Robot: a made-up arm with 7 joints.
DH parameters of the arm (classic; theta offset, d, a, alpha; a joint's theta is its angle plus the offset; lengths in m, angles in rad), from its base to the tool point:
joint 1: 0 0.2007 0 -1.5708
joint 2: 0 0 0 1.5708
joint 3: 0 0.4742 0.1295 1.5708
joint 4: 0 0 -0.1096 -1.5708
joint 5: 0 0.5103 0 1.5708
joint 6: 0 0 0.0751 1.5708
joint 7: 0 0 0 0
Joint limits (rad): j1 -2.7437..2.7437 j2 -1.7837..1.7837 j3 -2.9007..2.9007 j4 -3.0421..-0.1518 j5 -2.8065..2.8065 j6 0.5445..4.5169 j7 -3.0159..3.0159
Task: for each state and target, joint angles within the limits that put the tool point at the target. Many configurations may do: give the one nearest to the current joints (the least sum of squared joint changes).
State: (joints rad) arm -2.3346 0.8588 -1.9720 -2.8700 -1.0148 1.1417 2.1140
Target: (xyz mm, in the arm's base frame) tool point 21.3 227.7 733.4
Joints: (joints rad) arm -2.4927 1.1200 -2.7878 -2.4412 -1.0623 1.0729 2.1140
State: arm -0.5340 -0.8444 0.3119 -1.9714 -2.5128 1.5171 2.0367
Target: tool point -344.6 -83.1 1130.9
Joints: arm -0.3007 -1.0241 -0.2671 -1.3035 -2.5158 1.4091 2.0367
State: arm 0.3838 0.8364 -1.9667 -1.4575 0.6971 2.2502 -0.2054
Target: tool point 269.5 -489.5 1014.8
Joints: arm 0.2574 0.6252 -2.1191 -1.3521 0.6956 2.2438 -0.2054
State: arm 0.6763 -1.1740 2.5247 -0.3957 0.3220 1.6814 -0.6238
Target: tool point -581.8 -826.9 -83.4
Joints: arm 1.1431 -1.3227 2.7957 -0.9707 0.3219 1.5423 -0.6238
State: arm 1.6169 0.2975 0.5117 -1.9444 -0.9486 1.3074 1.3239
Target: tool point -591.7 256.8 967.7
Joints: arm 1.9228 -0.0043 0.8185 -1.2346 -0.9602 1.4359 1.3239
